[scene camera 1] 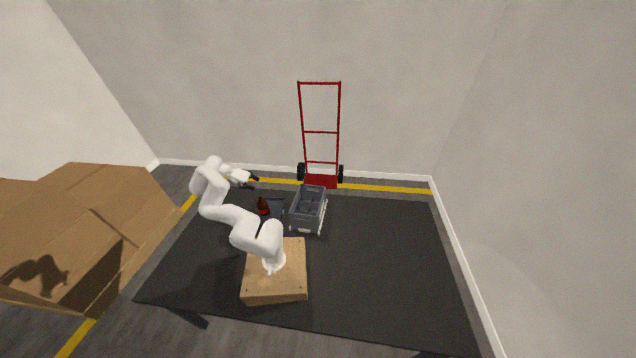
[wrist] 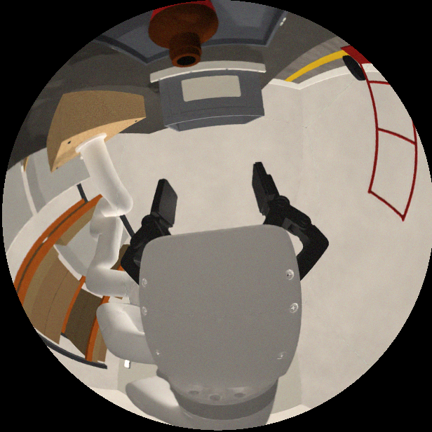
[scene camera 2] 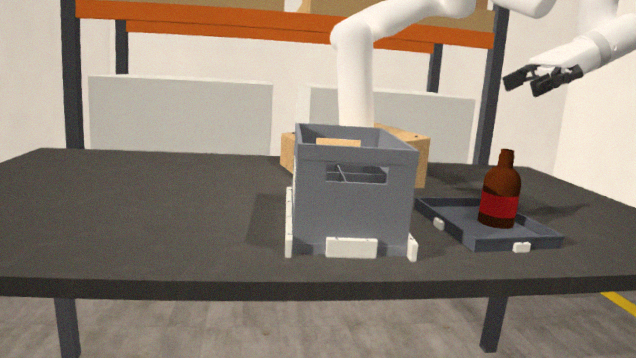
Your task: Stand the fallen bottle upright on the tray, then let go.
In view: my gripper [scene camera 2: 517,87] and a brown bottle [scene camera 2: 501,188].
My gripper is seen too in the wrist view [wrist: 210,178].
